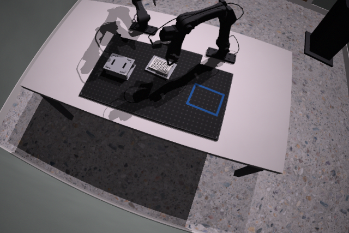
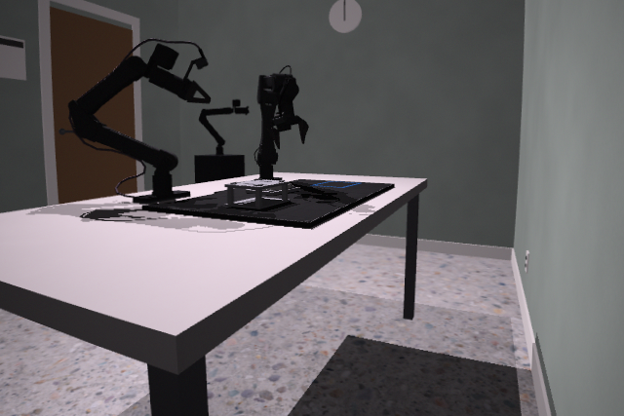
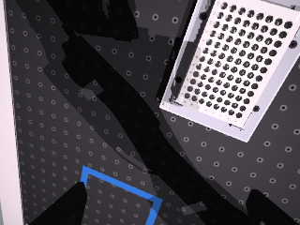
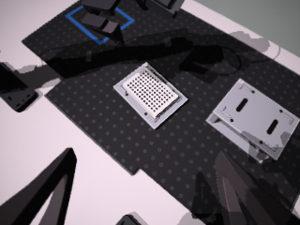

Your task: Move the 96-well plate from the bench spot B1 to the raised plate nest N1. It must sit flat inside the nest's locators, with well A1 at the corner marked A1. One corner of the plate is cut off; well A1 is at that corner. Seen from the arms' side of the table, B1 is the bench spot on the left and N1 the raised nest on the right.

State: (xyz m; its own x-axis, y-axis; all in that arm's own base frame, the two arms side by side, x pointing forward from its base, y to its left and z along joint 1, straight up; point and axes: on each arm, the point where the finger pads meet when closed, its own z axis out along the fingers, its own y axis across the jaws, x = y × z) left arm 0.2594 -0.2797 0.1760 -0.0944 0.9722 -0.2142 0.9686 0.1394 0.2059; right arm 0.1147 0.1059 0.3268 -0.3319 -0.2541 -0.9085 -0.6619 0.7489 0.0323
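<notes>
The 96-well plate is 30 cm below my right hand, 16 cm to the left of it and 16 cm ahead of it. From my right hand the other things lie so: grey plate nest (27 cm ahead, 26 cm below, 8 cm to the right).
</notes>
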